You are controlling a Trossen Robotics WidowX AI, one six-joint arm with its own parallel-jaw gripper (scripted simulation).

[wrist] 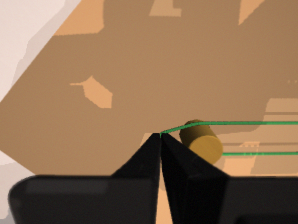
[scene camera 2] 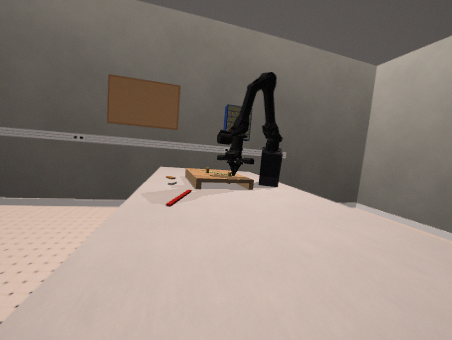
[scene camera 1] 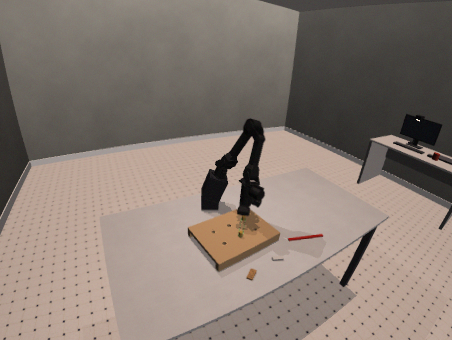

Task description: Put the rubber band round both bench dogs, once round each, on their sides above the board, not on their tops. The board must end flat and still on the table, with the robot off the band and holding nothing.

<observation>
A wooden board shows in the wrist view, in scene camera 2 and in scene camera 1 point(218, 236). One and the same spot on the wooden board: point(wrist: 102, 84) is point(scene camera 2: 237, 178).
</observation>
